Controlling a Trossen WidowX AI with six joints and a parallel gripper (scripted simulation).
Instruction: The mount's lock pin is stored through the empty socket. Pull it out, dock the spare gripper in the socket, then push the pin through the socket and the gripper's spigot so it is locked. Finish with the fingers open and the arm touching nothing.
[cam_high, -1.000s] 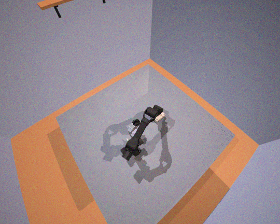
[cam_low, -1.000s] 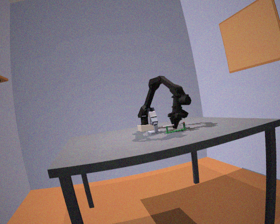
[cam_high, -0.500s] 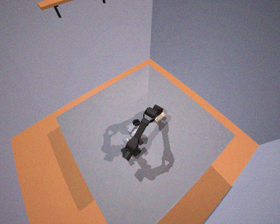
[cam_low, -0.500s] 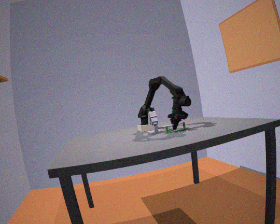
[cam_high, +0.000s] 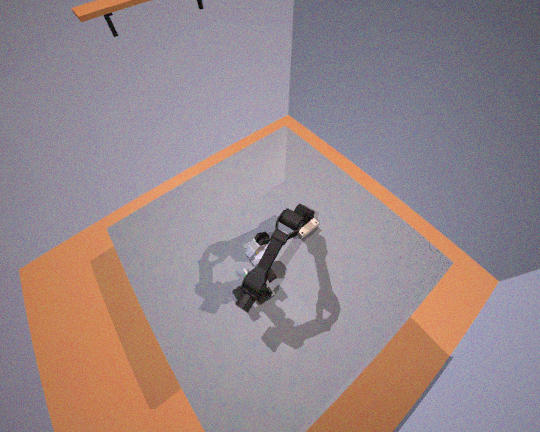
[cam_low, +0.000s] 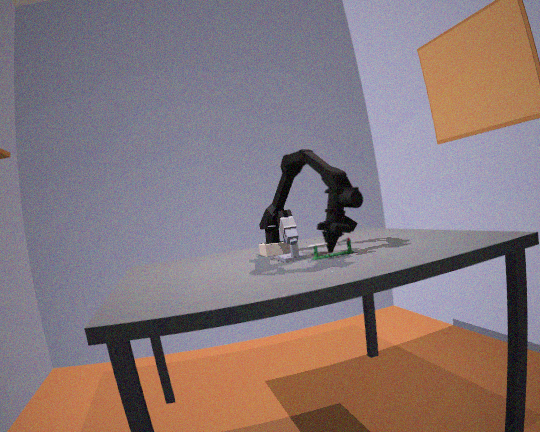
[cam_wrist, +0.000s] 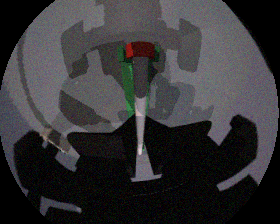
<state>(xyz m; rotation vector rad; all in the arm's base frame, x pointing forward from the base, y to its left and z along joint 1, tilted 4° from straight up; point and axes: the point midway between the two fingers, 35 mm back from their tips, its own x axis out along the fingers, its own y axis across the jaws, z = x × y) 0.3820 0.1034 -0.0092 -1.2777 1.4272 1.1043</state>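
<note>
Now: the green bar-shaped rack 10 mm to the left of my gripper tip and 10 mm above it. The rest, counted from my gripper tip: spare gripper 120 mm behind, 100 mm to the right, 100 mm above; grey socket mount 90 mm behind, 100 mm to the right, 40 mm above.
</note>
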